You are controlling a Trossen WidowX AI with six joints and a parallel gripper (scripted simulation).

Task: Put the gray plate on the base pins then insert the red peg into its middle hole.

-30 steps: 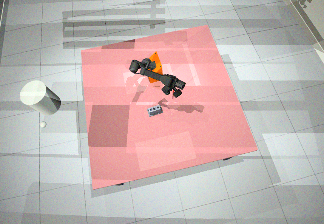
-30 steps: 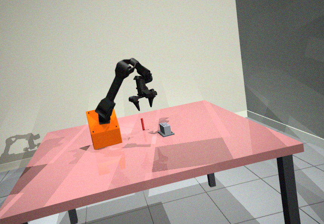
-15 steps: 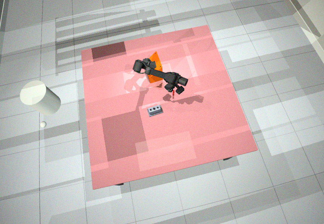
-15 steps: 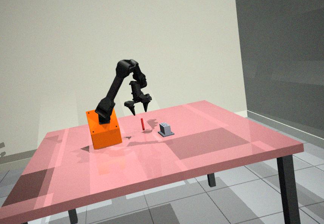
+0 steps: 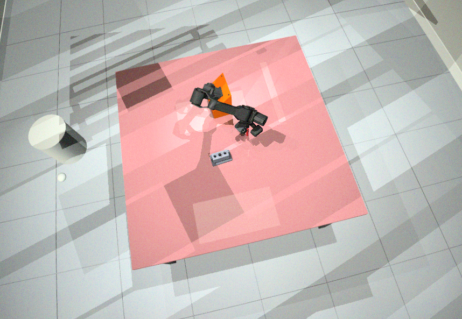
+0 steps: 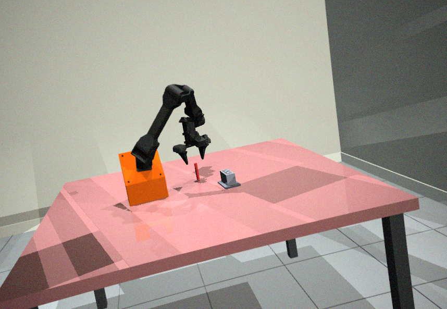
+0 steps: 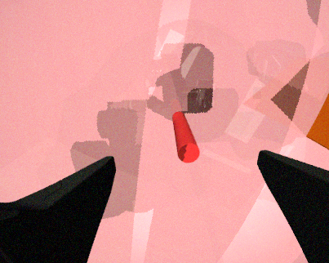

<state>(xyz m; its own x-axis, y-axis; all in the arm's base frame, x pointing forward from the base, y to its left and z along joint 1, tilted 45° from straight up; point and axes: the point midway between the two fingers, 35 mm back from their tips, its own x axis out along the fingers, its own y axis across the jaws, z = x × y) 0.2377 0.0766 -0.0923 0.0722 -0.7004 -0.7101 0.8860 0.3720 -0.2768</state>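
The red peg lies 50 mm below my gripper tip. Also, from my gripper tip: gray plate: 190 mm to the right, 110 mm ahead, 40 mm below.
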